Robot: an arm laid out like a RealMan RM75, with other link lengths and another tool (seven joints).
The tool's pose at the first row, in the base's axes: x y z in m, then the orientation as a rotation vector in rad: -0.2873 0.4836 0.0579 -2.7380 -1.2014 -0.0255
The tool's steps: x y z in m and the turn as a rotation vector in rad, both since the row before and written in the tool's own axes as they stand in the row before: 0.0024 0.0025 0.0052 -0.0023 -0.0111 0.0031; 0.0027 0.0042 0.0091 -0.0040 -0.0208 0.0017; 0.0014 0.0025 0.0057 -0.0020 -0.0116 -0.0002; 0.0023 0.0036 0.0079 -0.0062 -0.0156 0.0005; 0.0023 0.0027 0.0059 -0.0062 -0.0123 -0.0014; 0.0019 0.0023 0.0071 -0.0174 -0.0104 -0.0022; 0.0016 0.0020 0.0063 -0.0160 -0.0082 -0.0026; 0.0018 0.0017 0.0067 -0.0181 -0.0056 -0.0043; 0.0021 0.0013 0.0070 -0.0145 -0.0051 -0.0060; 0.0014 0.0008 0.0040 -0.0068 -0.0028 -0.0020; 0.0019 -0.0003 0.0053 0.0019 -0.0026 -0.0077; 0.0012 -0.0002 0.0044 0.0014 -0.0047 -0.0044
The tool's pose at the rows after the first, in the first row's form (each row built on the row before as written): -0.2841 0.4844 0.0526 -2.7455 -1.2007 -0.0114; -0.2797 0.4848 0.0432 -2.7568 -1.2048 0.0150; -0.2773 0.4848 0.0373 -2.7621 -1.2086 0.0298; -0.2736 0.4849 0.0291 -2.7726 -1.2138 0.0478; -0.2705 0.4853 0.0230 -2.7808 -1.2208 0.0612; -0.2681 0.4857 0.0157 -2.7974 -1.2327 0.0653; -0.2660 0.4859 0.0092 -2.8119 -1.2442 0.0671; -0.2640 0.4864 0.0024 -2.8262 -1.2584 0.0639; -0.2620 0.4873 -0.0047 -2.8361 -1.2735 0.0621; -0.2607 0.4879 -0.0088 -2.8414 -1.2795 0.0618; -0.2599 0.4896 -0.0141 -2.8356 -1.2901 0.0665; -0.2595 0.4907 -0.0185 -2.8331 -1.2966 0.0740
